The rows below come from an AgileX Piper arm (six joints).
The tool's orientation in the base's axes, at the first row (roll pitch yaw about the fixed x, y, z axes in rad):
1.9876 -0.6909 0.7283
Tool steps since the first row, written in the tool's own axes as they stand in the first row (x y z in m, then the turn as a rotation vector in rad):
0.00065 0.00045 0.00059 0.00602 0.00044 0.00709
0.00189 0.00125 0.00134 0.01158 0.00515 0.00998
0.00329 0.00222 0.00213 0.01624 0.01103 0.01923
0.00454 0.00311 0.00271 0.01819 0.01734 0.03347
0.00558 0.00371 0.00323 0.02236 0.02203 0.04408
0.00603 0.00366 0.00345 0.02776 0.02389 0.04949
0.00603 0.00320 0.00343 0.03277 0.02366 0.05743
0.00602 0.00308 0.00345 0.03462 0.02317 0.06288
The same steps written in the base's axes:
0.00077 -0.00028 0.00055 0.00907 -0.00084 0.00193
0.00195 -0.00058 0.00167 0.01380 -0.00271 0.00789
0.00323 -0.00093 0.00300 0.02292 -0.00910 0.01212
0.00427 -0.00120 0.00424 0.03441 -0.01973 0.01337
0.00518 -0.00135 0.00516 0.04453 -0.02624 0.01602
0.00563 -0.00119 0.00535 0.05166 -0.02752 0.01908
0.00569 -0.00087 0.00503 0.06094 -0.02884 0.01964
0.00572 -0.00080 0.00493 0.06646 -0.03034 0.01877

